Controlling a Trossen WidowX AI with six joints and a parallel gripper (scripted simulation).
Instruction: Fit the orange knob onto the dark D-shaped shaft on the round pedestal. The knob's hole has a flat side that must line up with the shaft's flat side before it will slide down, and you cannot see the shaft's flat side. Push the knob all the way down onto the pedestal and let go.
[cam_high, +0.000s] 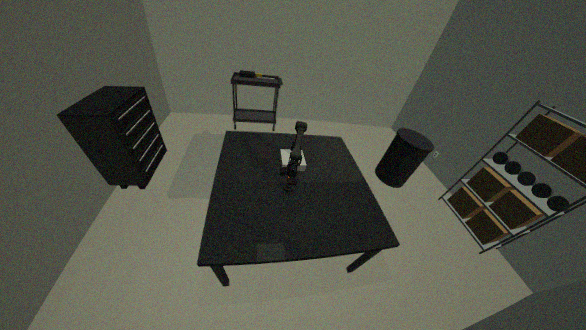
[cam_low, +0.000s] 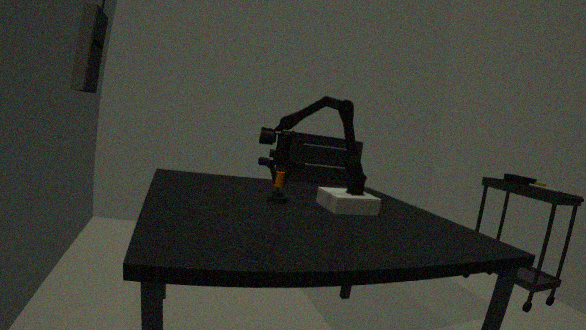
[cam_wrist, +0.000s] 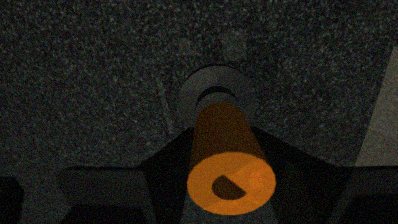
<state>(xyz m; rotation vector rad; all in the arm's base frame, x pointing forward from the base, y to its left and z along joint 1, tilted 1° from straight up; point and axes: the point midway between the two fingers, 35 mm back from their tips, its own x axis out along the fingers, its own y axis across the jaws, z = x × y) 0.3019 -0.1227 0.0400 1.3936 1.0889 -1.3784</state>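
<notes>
Right now my gripper tip is 2 cm below the orange knob. The rest, counted from my gripper tip: round pedestal 4 cm below.
</notes>
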